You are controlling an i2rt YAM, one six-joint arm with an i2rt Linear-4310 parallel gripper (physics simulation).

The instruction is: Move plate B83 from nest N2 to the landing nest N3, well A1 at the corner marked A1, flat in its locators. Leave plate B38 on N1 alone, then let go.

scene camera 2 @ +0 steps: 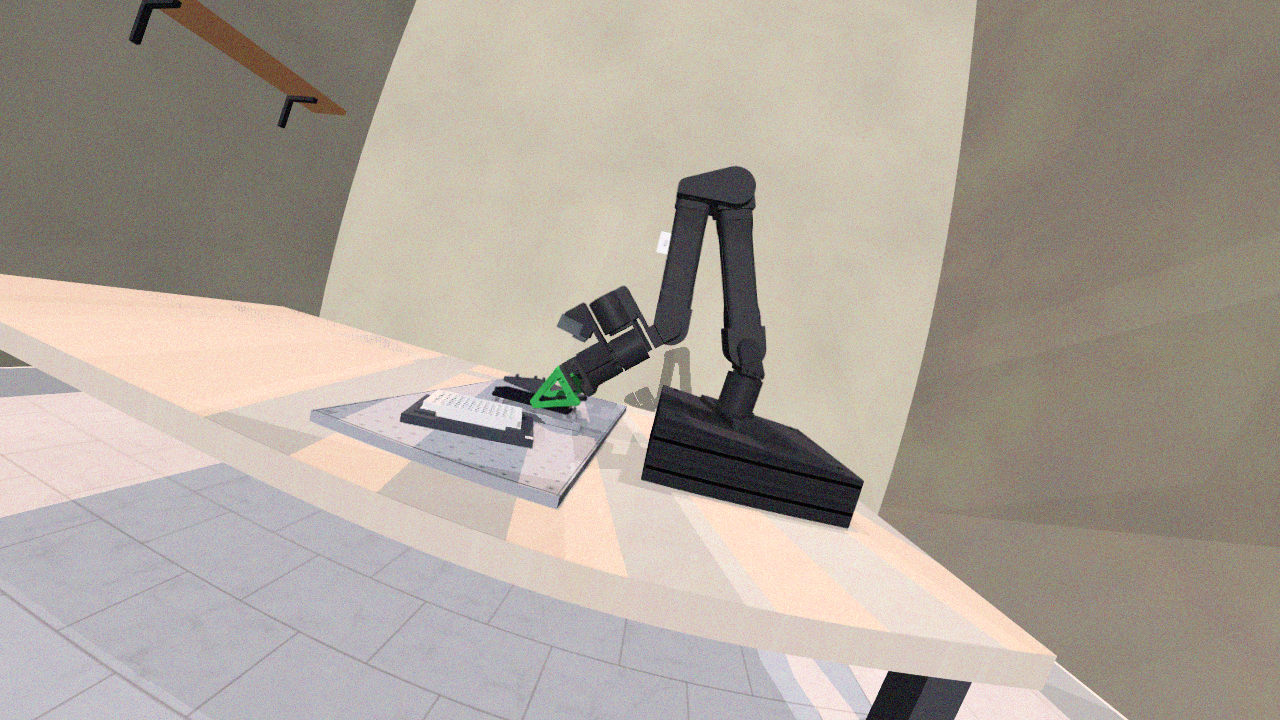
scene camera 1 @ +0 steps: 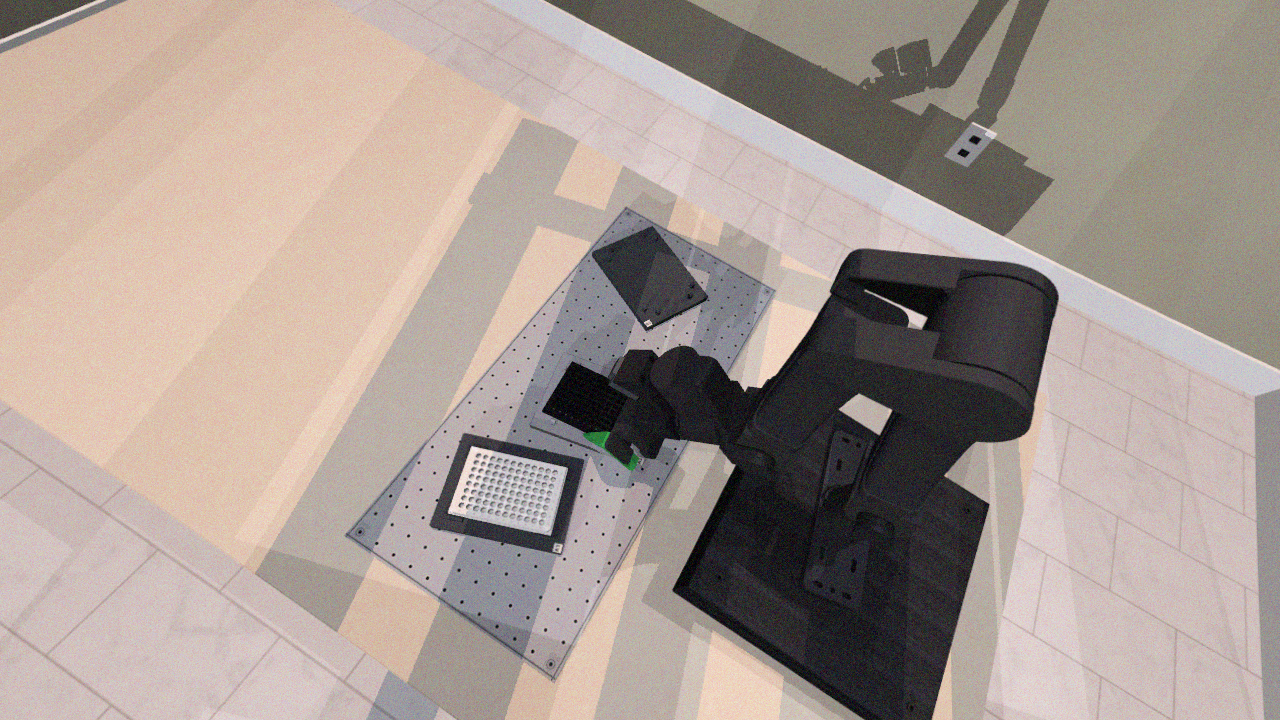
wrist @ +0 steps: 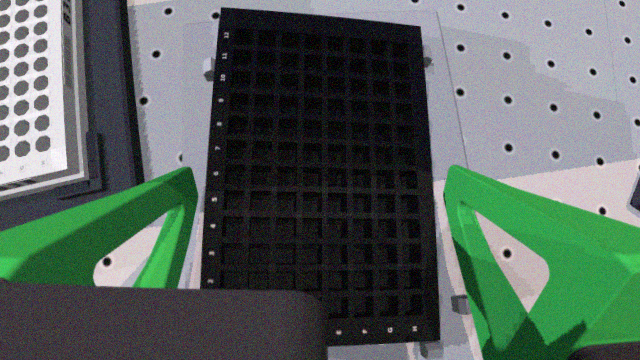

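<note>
Black plate B83 (scene camera 1: 577, 398) (scene camera 2: 512, 394) (wrist: 320, 125) sits on the clear nest N2 (wrist: 447, 100), with small locators beside its edges. My gripper (scene camera 1: 603, 401) (wrist: 320, 180) is open. Its green fingers stand on both long sides of the plate, with a narrow gap at each side in the wrist view. Landing nest N3 (scene camera 1: 648, 275) is a dark, empty slab with a white tag at its near corner. White plate B38 (scene camera 1: 510, 490) (scene camera 2: 474, 409) (wrist: 30, 100) sits on dark nest N1 (scene camera 1: 572, 494) (wrist: 112, 100). The plate's A1 corner is hidden behind a dark gripper part in the wrist view.
The nests stand on a grey perforated board (scene camera 1: 501, 582) (scene camera 2: 537, 492) on a light wooden table. N1 is close beside N2 on one side, and N3 is on the other, turned at an angle. The arm's black base block (scene camera 1: 760, 617) (scene camera 2: 751, 474) stands beside the board.
</note>
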